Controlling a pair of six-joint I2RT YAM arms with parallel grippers.
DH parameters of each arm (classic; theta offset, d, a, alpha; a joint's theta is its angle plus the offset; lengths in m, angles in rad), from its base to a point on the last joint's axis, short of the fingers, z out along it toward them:
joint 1: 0 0.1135 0.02 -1.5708
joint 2: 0 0 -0.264 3.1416
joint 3: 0.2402 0 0.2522 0
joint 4: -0.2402 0 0.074 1.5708
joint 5: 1.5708 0 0 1.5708
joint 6: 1.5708 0.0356 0 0
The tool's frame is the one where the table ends.
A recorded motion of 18 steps. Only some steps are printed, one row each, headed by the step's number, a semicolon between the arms.
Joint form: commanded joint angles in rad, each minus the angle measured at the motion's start. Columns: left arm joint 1, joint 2, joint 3, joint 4, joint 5, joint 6; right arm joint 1, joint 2, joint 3, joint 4, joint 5, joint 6.
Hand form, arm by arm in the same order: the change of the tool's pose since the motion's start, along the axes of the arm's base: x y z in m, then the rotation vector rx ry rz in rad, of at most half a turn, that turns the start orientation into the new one. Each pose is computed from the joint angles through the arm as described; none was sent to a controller.
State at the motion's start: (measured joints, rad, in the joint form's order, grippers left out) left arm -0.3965 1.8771 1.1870 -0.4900 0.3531 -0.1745; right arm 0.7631 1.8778 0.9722 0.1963 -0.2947 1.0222
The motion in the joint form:
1: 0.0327 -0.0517 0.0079 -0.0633 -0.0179 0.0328; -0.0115 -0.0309 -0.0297 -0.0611 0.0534 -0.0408
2: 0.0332 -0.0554 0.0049 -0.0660 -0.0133 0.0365; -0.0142 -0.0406 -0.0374 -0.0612 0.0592 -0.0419
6: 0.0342 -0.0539 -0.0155 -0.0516 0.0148 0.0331; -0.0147 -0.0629 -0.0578 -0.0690 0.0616 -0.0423
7: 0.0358 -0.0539 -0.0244 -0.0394 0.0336 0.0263; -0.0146 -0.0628 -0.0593 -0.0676 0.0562 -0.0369
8: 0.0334 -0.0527 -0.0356 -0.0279 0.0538 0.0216; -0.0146 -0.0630 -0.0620 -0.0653 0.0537 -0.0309
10: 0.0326 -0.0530 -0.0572 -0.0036 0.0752 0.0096; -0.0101 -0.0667 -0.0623 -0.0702 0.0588 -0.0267
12: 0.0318 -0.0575 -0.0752 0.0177 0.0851 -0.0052; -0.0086 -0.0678 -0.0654 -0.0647 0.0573 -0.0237
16: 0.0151 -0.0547 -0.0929 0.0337 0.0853 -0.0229; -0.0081 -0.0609 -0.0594 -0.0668 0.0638 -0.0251
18: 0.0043 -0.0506 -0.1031 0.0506 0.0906 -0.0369; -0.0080 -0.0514 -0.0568 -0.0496 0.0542 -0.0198
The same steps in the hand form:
1: -0.0017 0.0142 0.0171 0.0235 -0.0173 0.0109; -0.0042 -0.0124 -0.0025 -0.0810 -0.0090 -0.0244
2: -0.0028 0.0146 0.0175 0.0210 -0.0156 0.0064; -0.0048 -0.0146 -0.0014 -0.0830 -0.0137 -0.0308
6: -0.0054 0.0150 0.0124 -0.0014 0.0022 -0.0001; -0.0089 -0.0187 0.0000 -0.0884 -0.0107 -0.0325
7: -0.0061 0.0151 0.0107 -0.0202 0.0085 0.0004; -0.0092 -0.0188 -0.0003 -0.0840 -0.0045 -0.0320
8: -0.0077 0.0142 0.0080 -0.0383 0.0183 -0.0054; -0.0096 -0.0190 -0.0008 -0.0809 0.0009 -0.0341
10: -0.0101 0.0140 0.0035 -0.0600 0.0284 -0.0040; -0.0110 -0.0183 0.0000 -0.0831 0.0023 -0.0360
12: -0.0122 0.0142 0.0012 -0.0740 0.0318 0.0038; -0.0117 -0.0181 0.0000 -0.0789 0.0025 -0.0355
16: -0.0165 0.0096 -0.0037 -0.0754 0.0453 0.0023; -0.0106 -0.0172 -0.0009 -0.0847 0.0007 -0.0387
18: -0.0186 0.0062 -0.0070 -0.0831 0.0521 0.0013; -0.0093 -0.0155 -0.0021 -0.0709 0.0013 -0.0353

